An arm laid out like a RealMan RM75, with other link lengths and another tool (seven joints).
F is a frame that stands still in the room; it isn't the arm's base.
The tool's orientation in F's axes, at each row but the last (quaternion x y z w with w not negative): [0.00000 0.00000 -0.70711 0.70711]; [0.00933 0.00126 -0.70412 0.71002]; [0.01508 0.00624 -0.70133 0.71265]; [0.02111 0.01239 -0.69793 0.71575]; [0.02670 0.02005 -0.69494 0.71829]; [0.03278 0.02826 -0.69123 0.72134]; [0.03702 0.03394 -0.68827 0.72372]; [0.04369 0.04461 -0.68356 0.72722]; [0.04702 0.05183 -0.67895 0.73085]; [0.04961 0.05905 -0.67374 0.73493]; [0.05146 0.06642 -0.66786 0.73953]
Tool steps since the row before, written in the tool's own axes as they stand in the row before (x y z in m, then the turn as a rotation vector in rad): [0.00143 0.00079 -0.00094 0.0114 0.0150 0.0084]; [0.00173 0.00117 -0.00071 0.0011 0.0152 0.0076]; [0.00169 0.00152 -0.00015 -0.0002 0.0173 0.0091]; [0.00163 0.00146 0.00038 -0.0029 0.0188 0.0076]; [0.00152 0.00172 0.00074 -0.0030 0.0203 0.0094]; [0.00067 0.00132 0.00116 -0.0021 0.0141 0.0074]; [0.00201 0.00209 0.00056 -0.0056 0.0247 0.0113]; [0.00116 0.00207 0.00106 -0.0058 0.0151 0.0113]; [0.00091 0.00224 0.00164 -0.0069 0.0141 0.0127]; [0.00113 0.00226 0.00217 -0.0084 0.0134 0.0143]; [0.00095 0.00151 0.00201 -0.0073 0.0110 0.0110]
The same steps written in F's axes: [0.00079 -0.00143 -0.00094 0.0150 -0.0114 0.0084]; [0.00119 -0.00171 -0.00072 0.0151 -0.0011 0.0078]; [0.00155 -0.00166 -0.00018 0.0172 0.0002 0.0093]; [0.00150 -0.00161 0.00032 0.0186 0.0030 0.0080]; [0.00176 -0.00151 0.00066 0.0201 0.0030 0.0098]; [0.00134 -0.00071 0.00111 0.0140 0.0020 0.0077]; [0.00219 -0.00195 0.00037 0.0244 0.0057 0.0120]; [0.00214 -0.00115 0.00091 0.0148 0.0053 0.0120]; [0.00232 -0.00096 0.00149 0.0137 0.0061 0.0135]; [0.00239 -0.00125 0.00196 0.0129 0.0073 0.0153]; [0.00166 -0.00111 0.00180 0.0105 0.0065 0.0119]
